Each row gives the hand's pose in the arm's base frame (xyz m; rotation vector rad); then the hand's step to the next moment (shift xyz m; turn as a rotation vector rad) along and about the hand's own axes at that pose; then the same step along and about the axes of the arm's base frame.
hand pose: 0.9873 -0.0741 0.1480 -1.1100 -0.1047 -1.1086
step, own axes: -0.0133 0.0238 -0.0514 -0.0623 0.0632 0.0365
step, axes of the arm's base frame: -0.0109 -0.0299 -0.0487 0.0323 0.0687 -0.0587
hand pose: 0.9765 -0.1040 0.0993 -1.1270 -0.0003 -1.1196
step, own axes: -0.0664 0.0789 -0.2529 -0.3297 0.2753 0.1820
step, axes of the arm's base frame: -0.1059 -0.1340 -0.2131 0.1236 0.3565 -0.2743
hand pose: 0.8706 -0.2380 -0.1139 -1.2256 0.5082 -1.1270
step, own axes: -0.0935 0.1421 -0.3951 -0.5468 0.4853 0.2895
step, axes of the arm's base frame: -0.3061 -0.1146 -0.2797 0.2062 0.5834 -0.4852
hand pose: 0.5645 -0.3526 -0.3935 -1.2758 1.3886 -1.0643
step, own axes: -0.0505 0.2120 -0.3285 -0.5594 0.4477 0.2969
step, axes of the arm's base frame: -0.3607 0.0688 -0.1435 0.2206 0.5929 -0.4486
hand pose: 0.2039 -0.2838 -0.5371 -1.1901 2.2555 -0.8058
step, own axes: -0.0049 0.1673 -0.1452 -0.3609 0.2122 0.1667
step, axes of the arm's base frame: -0.1856 0.1207 -0.0087 0.1706 0.3548 -0.2193
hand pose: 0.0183 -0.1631 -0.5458 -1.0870 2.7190 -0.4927
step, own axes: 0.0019 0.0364 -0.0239 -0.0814 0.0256 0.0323
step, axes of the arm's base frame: -0.0312 0.0291 0.0089 0.0512 0.0662 -0.0364
